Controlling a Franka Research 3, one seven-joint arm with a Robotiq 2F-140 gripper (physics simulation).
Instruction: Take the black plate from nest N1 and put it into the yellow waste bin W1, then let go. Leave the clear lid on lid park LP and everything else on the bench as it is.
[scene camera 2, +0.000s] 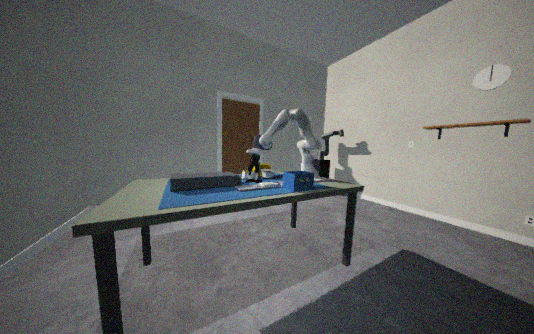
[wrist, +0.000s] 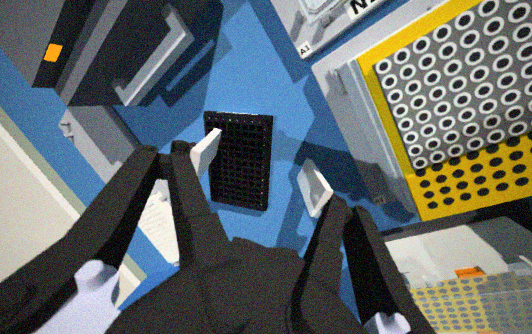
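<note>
The black plate (wrist: 241, 162), with a grid of small wells, appears to lie flat on the blue mat (wrist: 260, 65) in the wrist view. My gripper (wrist: 261, 155) (scene camera 2: 254, 179) is open above it. The left fingertip overlaps the plate's left edge in the image; the right fingertip stands apart from its right edge. In scene camera 2 the gripper is low over the bench, and the plate cannot be made out. A grey nest (wrist: 102, 132) shows at the left, partly behind the left finger; its label does not show. I cannot identify waste bin W1 or the lid on LP.
A yellow rack (wrist: 442, 200) with white-ringed tubes stands right of the plate. A dark housing with a grey handle (wrist: 157, 65) is at upper left. A labelled holder (wrist: 295, 30) with a clear item is at the top. A blue box (scene camera 2: 298, 181) and long dark block (scene camera 2: 205, 181) stand on the bench.
</note>
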